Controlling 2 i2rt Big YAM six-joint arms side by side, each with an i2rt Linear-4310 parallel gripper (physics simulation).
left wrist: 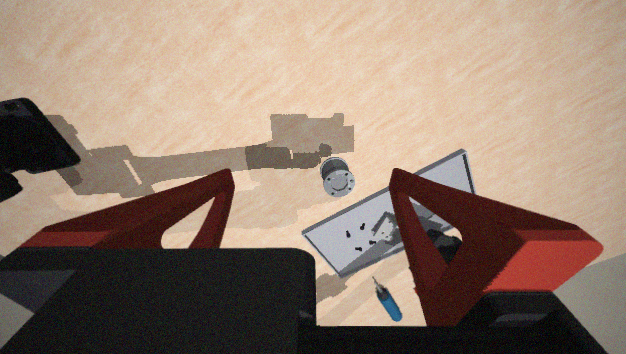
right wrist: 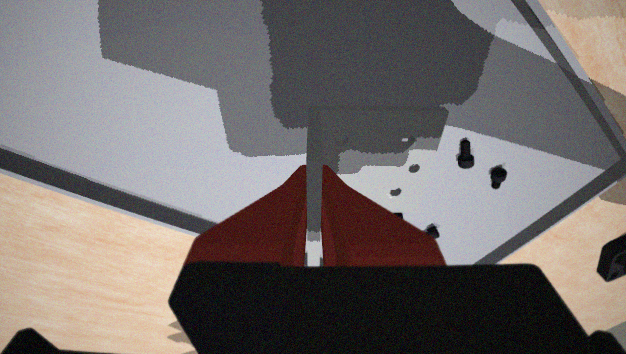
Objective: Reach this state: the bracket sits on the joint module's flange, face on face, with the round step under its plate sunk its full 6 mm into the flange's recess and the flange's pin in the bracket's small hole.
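Where they show: left gripper, fingertip midpoint: (left wrist: 311, 177); right gripper, fingertip midpoint: (right wrist: 314, 176); left arm's base, origin of the base link: (left wrist: 33, 136).
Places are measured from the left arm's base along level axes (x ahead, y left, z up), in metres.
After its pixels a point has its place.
The joint module (left wrist: 335, 169) @(z 0.056, x 0.510, y -0.161 m) stands on the table in the left wrist view, its round flange (left wrist: 339, 183) facing up with small holes around it. The flange's pin is too small to tell. The grey angled bracket (left wrist: 388, 228) @(z 0.025, x 0.623, y -0.379 m) (right wrist: 314, 205) @(z 0.065, x 0.664, y -0.363 m) is over the tray, apart from the module. My right gripper (right wrist: 314, 176) @(z 0.046, x 0.663, y -0.365 m) is shut on the bracket's thin upright wall; its holed plate reaches right in the right wrist view, partly in shadow. The round step under the plate is hidden. My left gripper (left wrist: 311, 177) @(z 0.306, x 0.468, y -0.019 m) is open and empty, high above the table.
The grey tray (left wrist: 322, 224) @(z 0.014, x 0.461, y -0.330 m) (right wrist: 100, 192) @(z 0.009, x 0.713, y -0.242 m) with dark rims lies beside the module. Several black screws (left wrist: 348, 233) @(z 0.011, x 0.522, y -0.383 m) (right wrist: 465, 153) @(z 0.010, x 0.588, y -0.438 m) lie in it. A blue screwdriver (left wrist: 390, 304) @(z 0.039, x 0.619, y -0.702 m) lies on the table below the tray in the left wrist view. Arm shadows cross the table and tray.
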